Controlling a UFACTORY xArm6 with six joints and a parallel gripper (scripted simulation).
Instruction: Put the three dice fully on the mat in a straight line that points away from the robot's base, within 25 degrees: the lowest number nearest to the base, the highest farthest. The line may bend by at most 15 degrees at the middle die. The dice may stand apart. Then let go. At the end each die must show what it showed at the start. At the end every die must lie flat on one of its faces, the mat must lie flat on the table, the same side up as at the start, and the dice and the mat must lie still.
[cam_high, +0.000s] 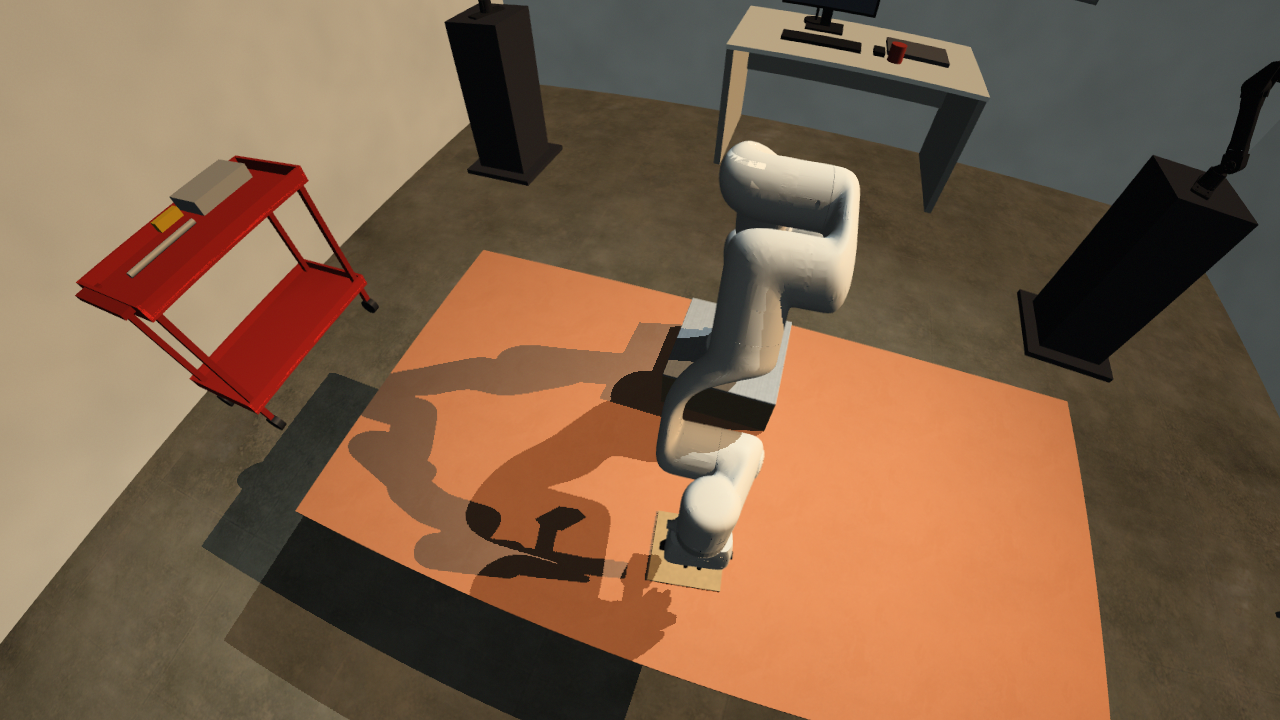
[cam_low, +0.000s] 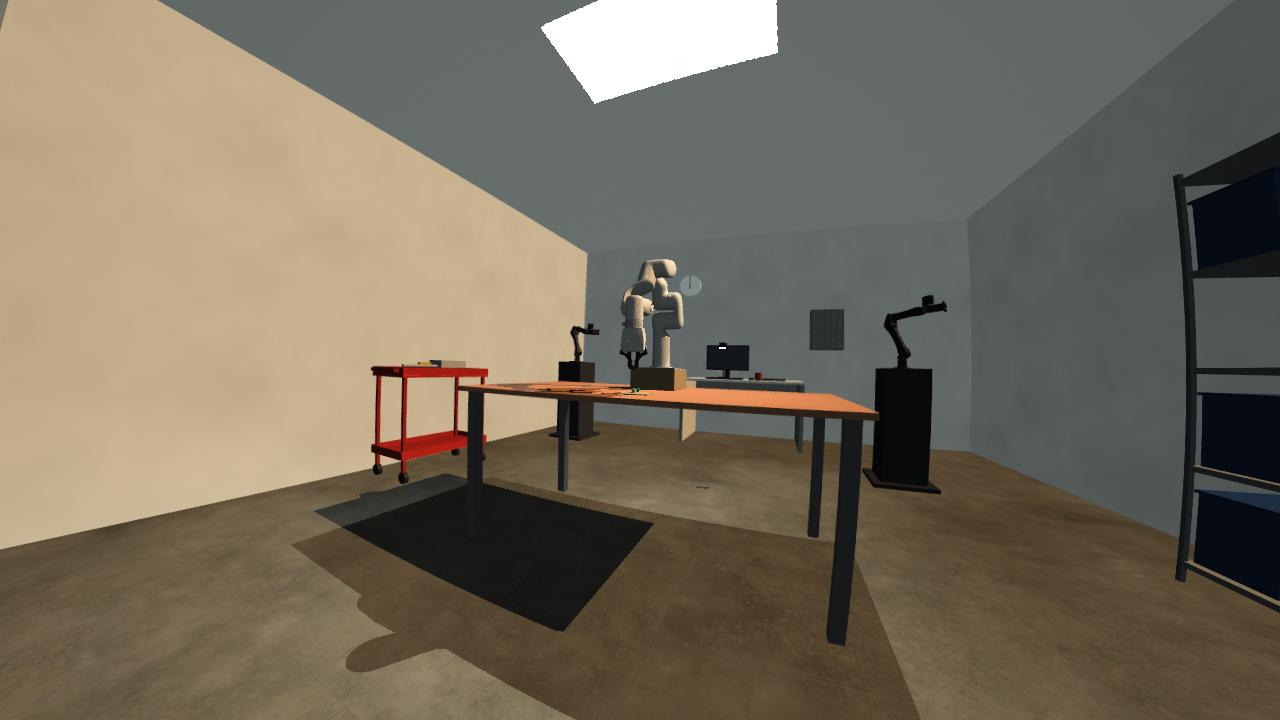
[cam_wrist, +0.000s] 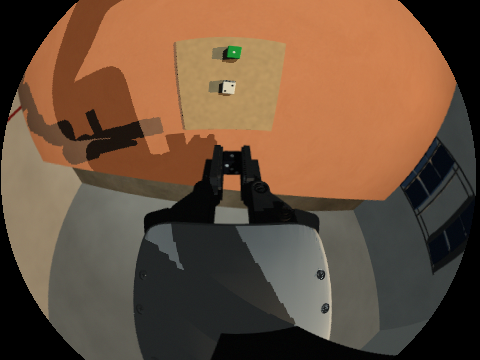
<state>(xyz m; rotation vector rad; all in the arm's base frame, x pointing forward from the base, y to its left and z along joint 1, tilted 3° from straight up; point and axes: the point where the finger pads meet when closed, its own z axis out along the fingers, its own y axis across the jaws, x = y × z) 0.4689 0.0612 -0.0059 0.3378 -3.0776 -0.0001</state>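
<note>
Right now the white die is 11 cm below my hand, 4 cm behind it and 1 cm to the right of it. From my hand the other things lie so: black die (1 cm below); then green die (11 cm below, 9 cm behind, 2 cm to the right); then tan mat (12 cm below, 4 cm behind, 1 cm to the right).
</note>
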